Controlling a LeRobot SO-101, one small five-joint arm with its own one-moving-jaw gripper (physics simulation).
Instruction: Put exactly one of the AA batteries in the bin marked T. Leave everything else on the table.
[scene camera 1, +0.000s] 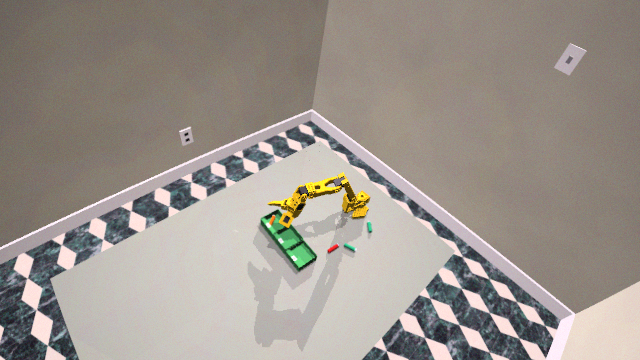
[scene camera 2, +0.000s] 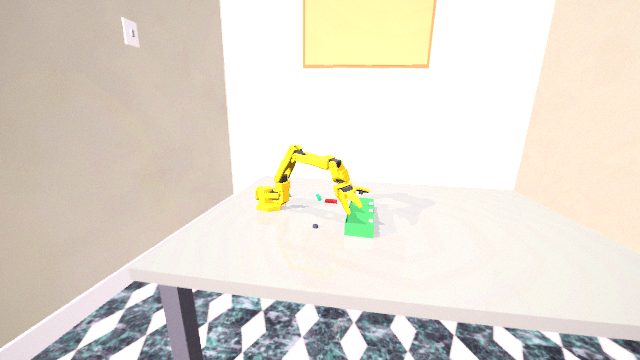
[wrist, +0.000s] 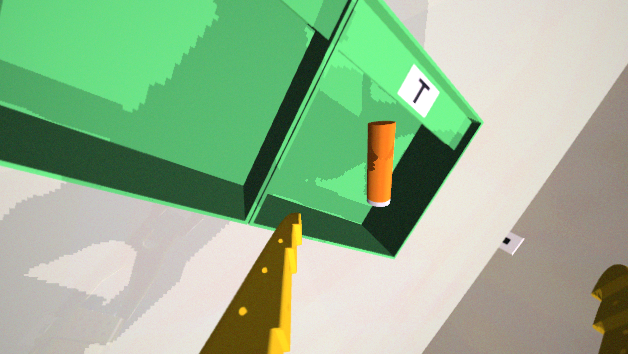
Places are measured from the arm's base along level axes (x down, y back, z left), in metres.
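Pixels of known places: end effector, tool point: (scene camera 2: 349, 213) (wrist: 301, 224); arm's base, origin of the base link: (scene camera 1: 351, 211) (scene camera 2: 276, 206).
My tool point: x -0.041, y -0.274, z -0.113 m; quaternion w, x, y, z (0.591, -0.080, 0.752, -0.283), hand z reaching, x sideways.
For each thing: its middle in the pictures, then the offset to it from my tool point. Level surfaces: height alone.
- orange cylindrical battery, body centre: (wrist: 379, 166) (scene camera 1: 272, 220) dx +0.027, dy -0.032, dz -0.047 m
- red battery, body centre: (scene camera 1: 333, 248) (scene camera 2: 330, 201) dx +0.034, dy +0.078, dz +0.194 m
- small dark object, body centre: (scene camera 2: 315, 226) dx +0.037, dy +0.102, dz -0.031 m
- table, its level: dx +0.041 m
An orange cylindrical battery (scene camera 1: 272, 219) (wrist: 381, 162) with a white end lies inside the bin marked T (wrist: 335, 120), the end compartment of the green tray (scene camera 1: 304, 254) (scene camera 2: 359, 229). In scene camera 2 this battery does not show. My gripper (scene camera 1: 278, 212) (scene camera 2: 354, 209) (wrist: 457, 242) is open and empty above that compartment, its jaws wide apart and clear of the battery. A red battery (scene camera 1: 333, 248) (scene camera 2: 330, 201) lies on the table, with a green battery (scene camera 1: 350, 247) (scene camera 2: 318, 197) beside it. Another green battery (scene camera 1: 369, 227) lies near the arm's base.
The tray has two more compartments in a row beyond the T one, with low walls between them. A small dark object (scene camera 2: 315, 226) lies on the table (scene camera 1: 175, 300) (scene camera 2: 450, 265) between the arm's base and the tray. The arm's base (scene camera 1: 356, 206) (scene camera 2: 269, 202) stands behind the batteries.
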